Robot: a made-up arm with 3 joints.
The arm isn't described. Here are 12 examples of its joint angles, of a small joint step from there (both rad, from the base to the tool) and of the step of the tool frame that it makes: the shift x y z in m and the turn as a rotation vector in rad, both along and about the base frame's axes.
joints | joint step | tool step
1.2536 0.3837 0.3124 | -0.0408 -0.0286 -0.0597 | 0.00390 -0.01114 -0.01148 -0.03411 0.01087 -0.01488
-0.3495 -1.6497 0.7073 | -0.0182 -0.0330 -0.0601 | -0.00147 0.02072 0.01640 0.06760 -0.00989 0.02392
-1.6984 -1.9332 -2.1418 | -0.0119 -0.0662 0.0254 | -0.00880 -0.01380 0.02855 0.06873 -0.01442 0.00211
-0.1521 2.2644 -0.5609 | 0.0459 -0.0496 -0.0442 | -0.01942 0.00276 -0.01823 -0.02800 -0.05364 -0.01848
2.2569 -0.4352 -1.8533 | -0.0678 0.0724 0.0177 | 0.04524 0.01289 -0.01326 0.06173 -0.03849 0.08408
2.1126 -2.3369 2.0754 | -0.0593 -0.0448 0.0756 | 0.03729 -0.00898 0.02501 -0.01291 0.06839 0.00565
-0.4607 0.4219 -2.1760 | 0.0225 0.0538 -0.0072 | -0.02012 -0.01080 0.01095 -0.02619 0.04710 -0.02898
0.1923 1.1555 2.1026 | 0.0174 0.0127 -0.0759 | -0.00523 0.00736 0.01411 -0.06571 0.02634 -0.04757
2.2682 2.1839 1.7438 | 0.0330 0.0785 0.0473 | -0.01683 -0.01973 0.01905 0.03471 -0.07982 -0.06170
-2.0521 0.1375 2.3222 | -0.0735 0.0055 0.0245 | -0.00857 0.00584 0.00048 -0.00648 0.00025 0.09776
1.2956 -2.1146 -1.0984 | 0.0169 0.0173 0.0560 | -0.00801 -0.01041 -0.01341 0.00399 0.05103 -0.04546
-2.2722 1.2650 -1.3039 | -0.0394 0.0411 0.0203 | 0.01225 0.00075 0.02189 -0.04373 -0.01250 0.04511
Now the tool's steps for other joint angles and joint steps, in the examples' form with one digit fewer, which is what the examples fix.
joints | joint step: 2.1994 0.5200 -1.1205 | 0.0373 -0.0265 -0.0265
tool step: -0.0078 -0.0148 -0.0095 -0.0134 0.0262 -0.0605
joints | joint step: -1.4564 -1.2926 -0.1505 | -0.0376 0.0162 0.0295
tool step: -0.0219 -0.0063 -0.0090 -0.0188 -0.0266 0.0459
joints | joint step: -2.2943 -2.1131 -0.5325 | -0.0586 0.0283 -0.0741
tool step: -0.0280 -0.0348 -0.0070 -0.0644 0.0274 0.0959
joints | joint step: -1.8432 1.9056 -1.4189 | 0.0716 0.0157 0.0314
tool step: -0.0198 0.0064 0.0099 -0.0222 0.0251 -0.0821
